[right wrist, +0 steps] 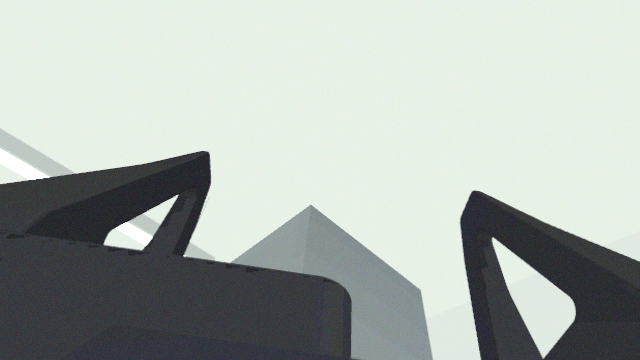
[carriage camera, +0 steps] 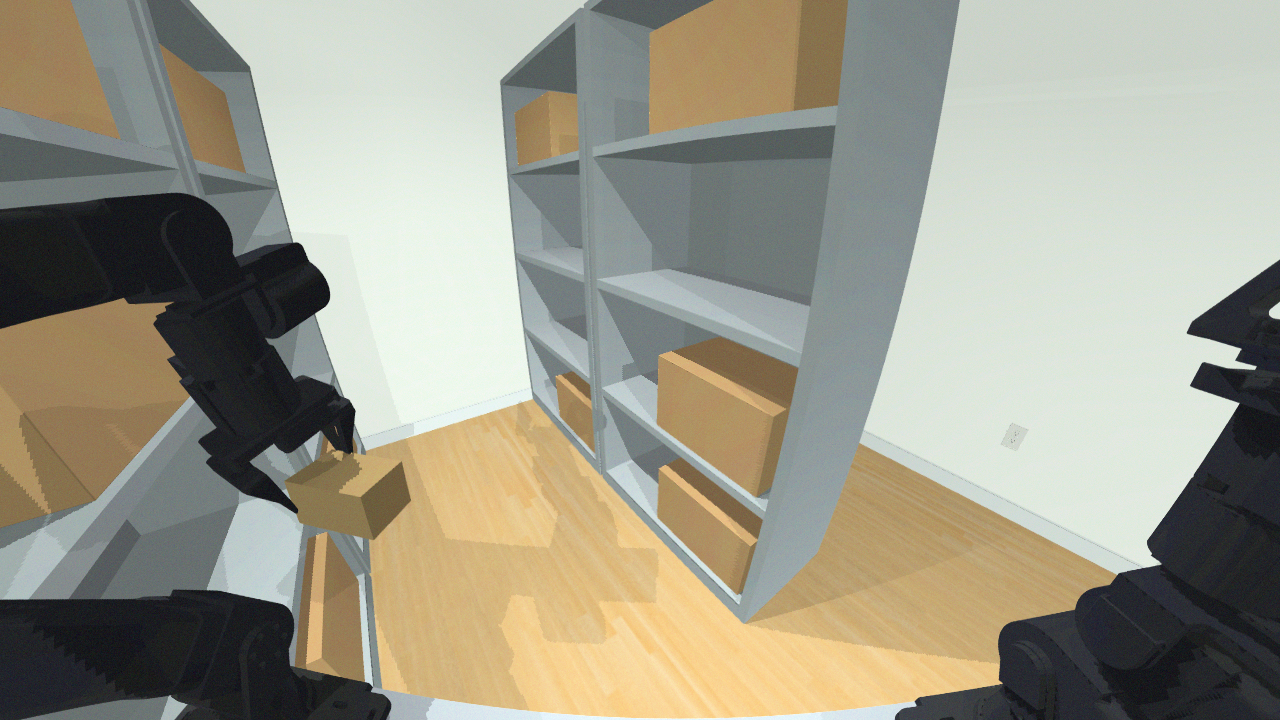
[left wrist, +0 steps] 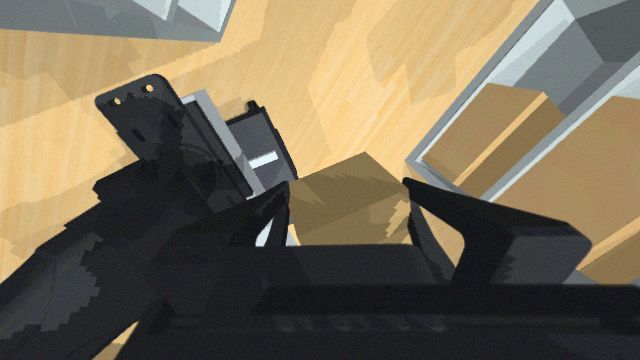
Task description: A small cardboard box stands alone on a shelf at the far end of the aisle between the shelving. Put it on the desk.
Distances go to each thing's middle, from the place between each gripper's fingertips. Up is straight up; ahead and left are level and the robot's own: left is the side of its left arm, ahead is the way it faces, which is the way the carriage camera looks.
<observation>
The cardboard box [carriage camera: 359,495] lies 40 mm to the right of my left hand and 10 mm behind it.
Now: the cardboard box 630 mm to the left of my right hand, 290 mm below it and 130 mm ahead of it.
</observation>
